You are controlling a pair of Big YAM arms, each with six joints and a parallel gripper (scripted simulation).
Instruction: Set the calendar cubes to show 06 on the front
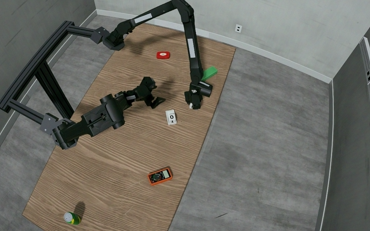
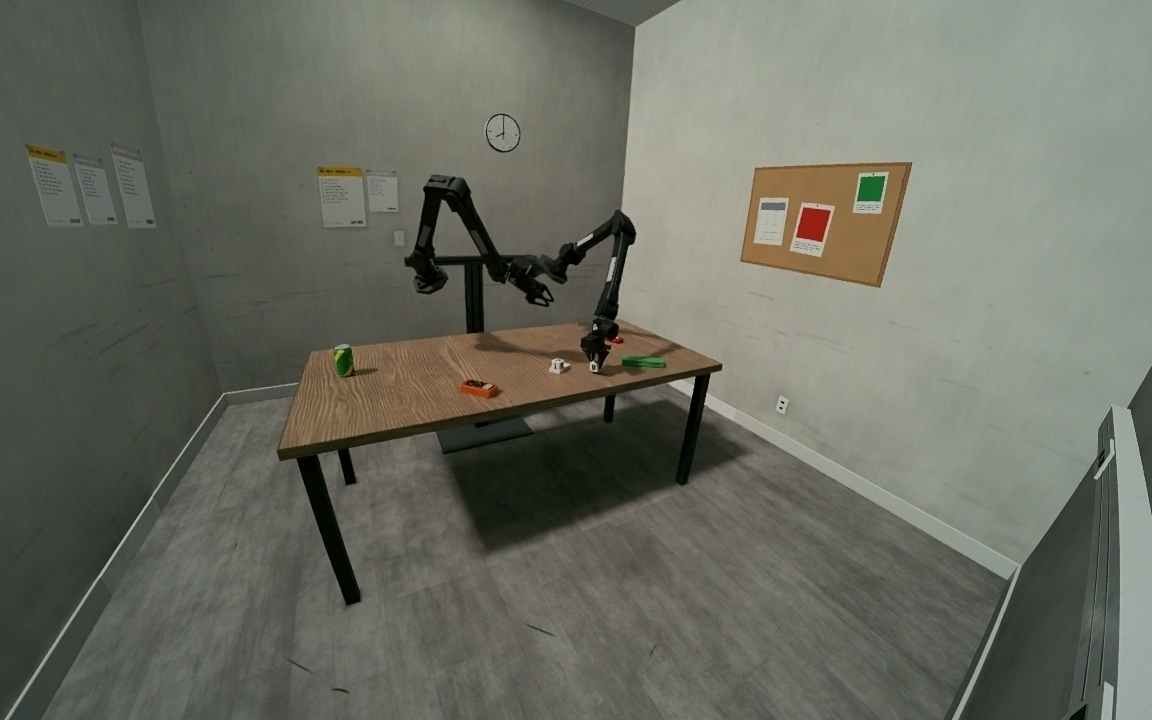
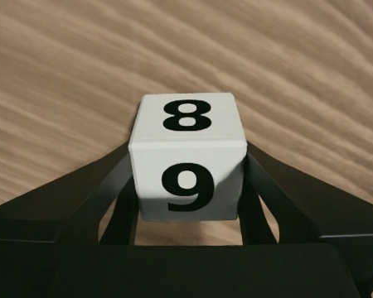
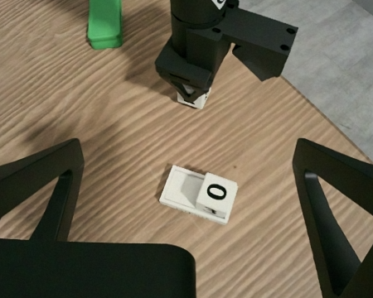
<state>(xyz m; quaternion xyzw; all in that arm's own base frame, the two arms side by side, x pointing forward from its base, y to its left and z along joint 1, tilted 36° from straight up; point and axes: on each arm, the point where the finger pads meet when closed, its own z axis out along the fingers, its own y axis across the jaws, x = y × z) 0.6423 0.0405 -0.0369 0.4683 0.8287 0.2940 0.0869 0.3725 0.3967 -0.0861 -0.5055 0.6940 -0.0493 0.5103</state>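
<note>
My left gripper is now 110 mm to the left of the white tray, 110 mm past it and 30 mm above it. From my left hand the other things lie so: orange multimeter (500 mm to the right, 70 mm behind, 20 mm below); red case (360 mm to the left, 300 mm behind, 20 mm below).
</note>
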